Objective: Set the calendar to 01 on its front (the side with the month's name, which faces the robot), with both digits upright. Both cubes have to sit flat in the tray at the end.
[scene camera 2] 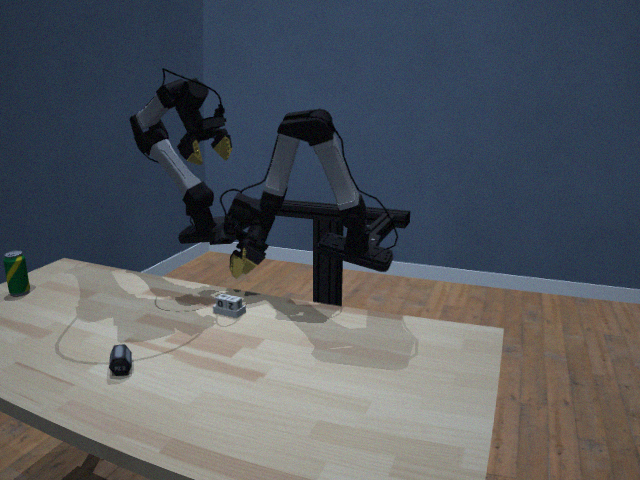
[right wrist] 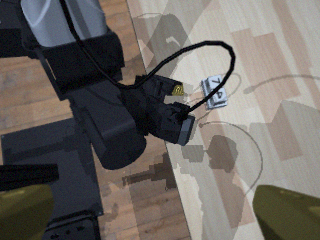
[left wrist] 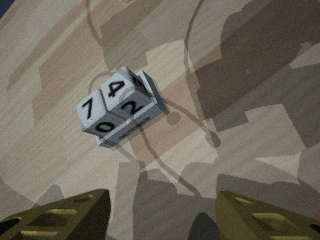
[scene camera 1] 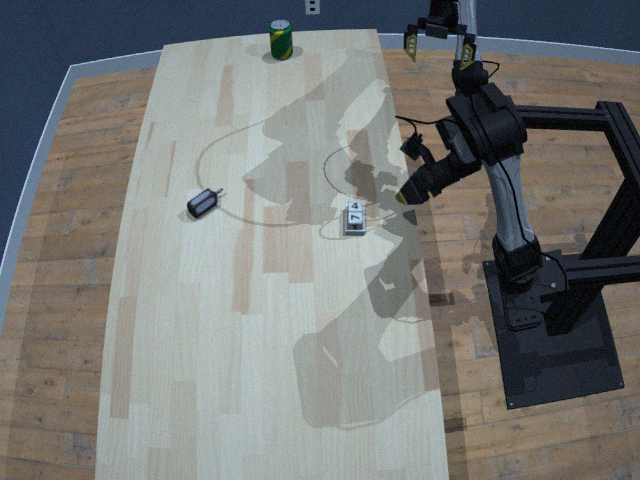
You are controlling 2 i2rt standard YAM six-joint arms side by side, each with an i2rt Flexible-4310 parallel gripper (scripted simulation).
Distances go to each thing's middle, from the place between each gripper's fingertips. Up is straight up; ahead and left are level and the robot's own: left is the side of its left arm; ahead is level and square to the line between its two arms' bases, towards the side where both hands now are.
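Scene:
Left hand (scene camera 1: 400,195): 110 mm short of the grey tray (left wrist: 157,106), 30 mm to the right of it, 60 mm above it.
Right hand (scene camera 2: 214,161): 14 cm to the right of the grey tray, 17 cm short of it, 35 cm above it.

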